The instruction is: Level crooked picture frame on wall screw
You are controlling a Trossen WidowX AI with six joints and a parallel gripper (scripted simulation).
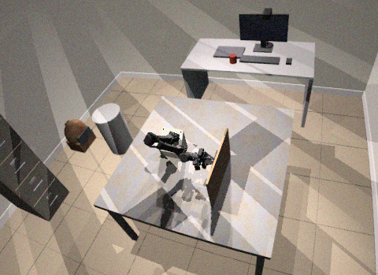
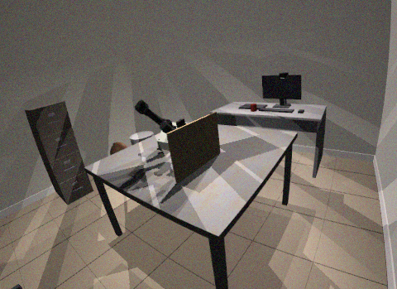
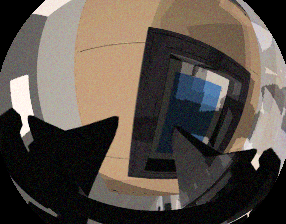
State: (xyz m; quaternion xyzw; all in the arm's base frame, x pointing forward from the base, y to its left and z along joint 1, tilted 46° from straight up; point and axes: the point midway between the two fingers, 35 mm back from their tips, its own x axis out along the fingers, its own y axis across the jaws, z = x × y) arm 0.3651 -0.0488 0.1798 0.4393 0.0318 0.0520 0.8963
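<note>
The picture frame is 5 cm below my gripper tip and 1 cm ahead of it. Also, from my gripper tip: tan board wall 6 cm below, 2 cm ahead.
</note>
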